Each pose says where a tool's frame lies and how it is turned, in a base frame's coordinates. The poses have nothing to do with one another.
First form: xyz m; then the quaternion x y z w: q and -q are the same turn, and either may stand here.
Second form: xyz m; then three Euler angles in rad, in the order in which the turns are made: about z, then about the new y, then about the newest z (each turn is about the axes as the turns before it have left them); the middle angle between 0 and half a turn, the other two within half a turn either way. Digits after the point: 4 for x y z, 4 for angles.
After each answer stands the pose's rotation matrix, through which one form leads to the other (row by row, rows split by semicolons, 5 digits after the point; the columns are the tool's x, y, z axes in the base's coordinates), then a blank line. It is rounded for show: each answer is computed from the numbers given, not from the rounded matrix.
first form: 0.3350, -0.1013, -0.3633, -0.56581, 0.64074, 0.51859, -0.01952
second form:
0.3350, -0.1013, -0.3633, 2.3318, 2.0503, 0.8850
-0.35896 -0.70482 -0.61186; -0.74532 -0.17815 0.64247; -0.56183 0.68665 -0.46137

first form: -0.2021, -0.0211, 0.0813, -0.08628, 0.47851, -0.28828, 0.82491
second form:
-0.2021, -0.0211, 0.0813, -0.1578, 1.0155, -0.5146
0.37584 0.39304 0.83920; -0.55818 0.81890 -0.13354; -0.73971 -0.41824 0.52717

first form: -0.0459, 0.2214, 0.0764, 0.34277, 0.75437, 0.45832, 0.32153
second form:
-0.0459, 0.2214, 0.0764, 0.5325, 1.9532, 1.3855
-0.55826 0.22242 0.79930; 0.81187 0.34491 0.47106; -0.17091 0.91190 -0.37313

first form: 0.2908, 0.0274, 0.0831, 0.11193, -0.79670, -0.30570, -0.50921
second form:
0.2908, 0.0274, 0.0831, 0.6802, 1.8697, 0.4011
-0.45636 -0.48968 0.74294; 0.13298 0.78804 0.60109; -0.87980 0.37311 -0.29451

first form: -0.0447, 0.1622, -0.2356, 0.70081, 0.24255, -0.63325, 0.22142
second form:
-0.0447, 0.1622, -0.2356, -2.4720, 1.6709, 0.0032
0.08033 0.62039 -0.78017; 0.05953 -0.78428 -0.61754; -0.99499 0.00316 -0.09993

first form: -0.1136, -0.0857, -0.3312, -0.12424, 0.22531, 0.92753, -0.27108
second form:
-0.1136, -0.0857, -0.3312, 2.3591, 0.5204, 1.3512
-0.82216 0.44689 -0.35263; -0.55886 -0.75150 0.35061; -0.10832 0.48532 0.86760

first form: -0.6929, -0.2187, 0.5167, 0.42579, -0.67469, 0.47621, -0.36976
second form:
-0.6929, -0.2187, 0.5167, -0.3476, 1.8473, -1.4735
-0.36396 -0.22239 0.90448; -0.92672 0.18386 -0.32771; -0.09342 -0.95747 -0.27300

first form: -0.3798, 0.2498, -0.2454, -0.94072, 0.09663, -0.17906, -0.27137
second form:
-0.3798, 0.2498, -0.2454, -1.0899, 2.4793, 2.2564
0.91720 -0.27899 0.28445; -0.08462 -0.83404 -0.54517; 0.38934 0.47596 -0.78859

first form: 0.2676, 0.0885, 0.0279, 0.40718, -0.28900, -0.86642, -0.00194
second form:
0.2676, 0.0885, 0.0279, 2.5221, 1.0456, 0.6150
-0.66840 -0.23871 -0.70445; -0.23199 -0.83295 0.50237; -0.70670 0.49921 0.50137

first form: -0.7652, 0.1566, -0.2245, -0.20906, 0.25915, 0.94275, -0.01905
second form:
-0.7652, 0.1566, -0.2245, 2.2698, 0.6789, 0.9122
-0.91186 -0.07244 -0.40405; -0.14427 -0.86496 0.48066; -0.38431 0.49659 0.77827

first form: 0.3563, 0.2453, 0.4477, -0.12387, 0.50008, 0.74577, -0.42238
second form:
0.3563, 0.2453, 0.4477, 2.3289, 1.0825, 1.8433
-0.61250 0.50611 -0.60720; -0.75389 -0.14303 0.64125; 0.23769 0.85053 0.46915

